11 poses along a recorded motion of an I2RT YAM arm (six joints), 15 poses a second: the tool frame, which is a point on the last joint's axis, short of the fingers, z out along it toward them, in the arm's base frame.
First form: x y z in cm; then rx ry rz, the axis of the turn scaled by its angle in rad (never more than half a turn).
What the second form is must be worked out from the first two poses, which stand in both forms.
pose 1, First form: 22.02, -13.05, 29.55, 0.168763, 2.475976, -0.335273
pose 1, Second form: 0.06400, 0.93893, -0.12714, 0.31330, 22.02, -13.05, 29.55
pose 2, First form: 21.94, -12.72, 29.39, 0.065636, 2.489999, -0.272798
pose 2, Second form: 0.02488, 0.94391, -0.10341, 0.31259, 21.94, -12.72, 29.39
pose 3, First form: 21.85, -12.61, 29.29, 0.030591, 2.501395, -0.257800
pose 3, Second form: 0.01157, 0.94621, -0.09752, 0.30828, 21.85, -12.61, 29.29
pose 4, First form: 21.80, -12.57, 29.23, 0.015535, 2.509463, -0.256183
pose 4, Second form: 0.00587, 0.94754, -0.09673, 0.30460, 21.80, -12.57, 29.23
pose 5, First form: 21.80, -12.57, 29.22, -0.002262, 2.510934, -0.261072
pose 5, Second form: -0.00085, 0.94766, -0.09853, 0.30369, 21.80, -12.57, 29.22
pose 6, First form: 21.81, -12.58, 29.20, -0.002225, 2.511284, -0.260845
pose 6, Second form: -0.00084, 0.94772, -0.09844, 0.30353, 21.81, -12.58, 29.20
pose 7, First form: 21.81, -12.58, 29.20, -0.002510, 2.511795, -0.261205
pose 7, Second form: -0.00095, 0.94779, -0.09856, 0.30327, 21.81, -12.58, 29.20
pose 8, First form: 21.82, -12.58, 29.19, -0.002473, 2.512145, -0.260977
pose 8, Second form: -0.00093, 0.94785, -0.09847, 0.30312, 21.82, -12.58, 29.19
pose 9, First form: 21.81, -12.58, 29.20, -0.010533, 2.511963, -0.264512
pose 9, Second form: -0.00397, 0.94774, -0.09980, 0.30302, 21.81, -12.58, 29.20
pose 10, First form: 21.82, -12.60, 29.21, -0.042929, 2.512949, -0.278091
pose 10, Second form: -0.01619, 0.94748, -0.10485, 0.30169, 21.82, -12.60, 29.21
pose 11, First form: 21.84, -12.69, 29.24, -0.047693, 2.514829, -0.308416
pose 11, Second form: -0.01796, 0.94696, -0.11613, 0.29909, 21.84, -12.69, 29.24
